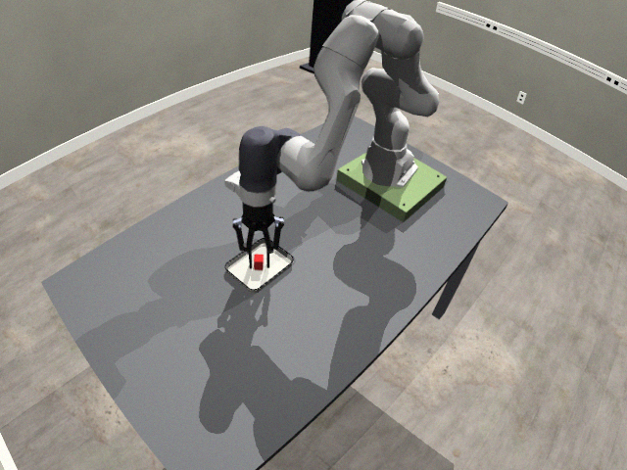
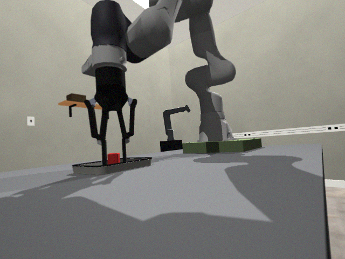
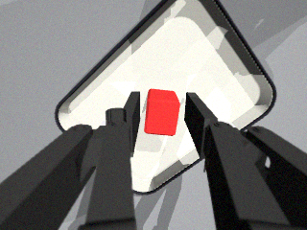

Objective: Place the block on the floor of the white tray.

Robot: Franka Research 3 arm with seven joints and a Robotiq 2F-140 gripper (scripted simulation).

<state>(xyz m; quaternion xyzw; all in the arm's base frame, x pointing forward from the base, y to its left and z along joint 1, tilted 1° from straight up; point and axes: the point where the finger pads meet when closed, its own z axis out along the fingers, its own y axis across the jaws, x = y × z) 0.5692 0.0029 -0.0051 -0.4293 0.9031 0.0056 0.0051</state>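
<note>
Now: hand 20 mm above the red block. Also, from my hand: white tray 30 mm below.
</note>
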